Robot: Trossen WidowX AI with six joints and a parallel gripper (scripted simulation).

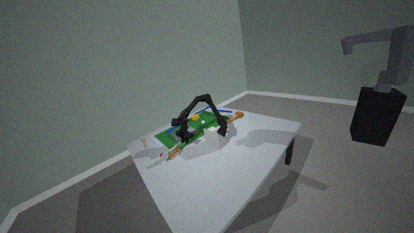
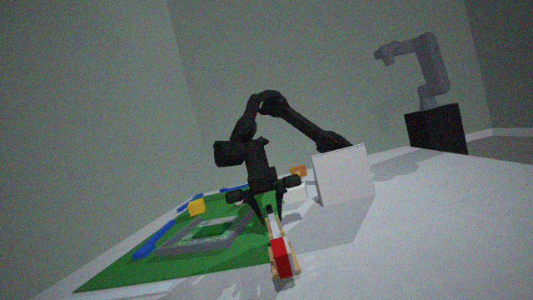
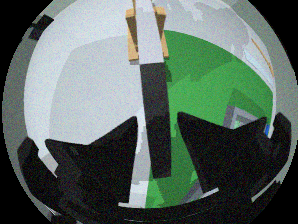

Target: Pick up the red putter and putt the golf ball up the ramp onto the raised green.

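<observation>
My gripper tip is 8 cm past the white block, 28 cm to the left of it and 1 cm above it. The rest, counted from my gripper tip: yellow block 33 cm ahead, 44 cm to the right, 1 cm below; red putter 2 cm behind, 11 cm to the left, 3 cm above; white golf ball 14 cm ahead, 38 cm to the right, 1 cm below.
</observation>
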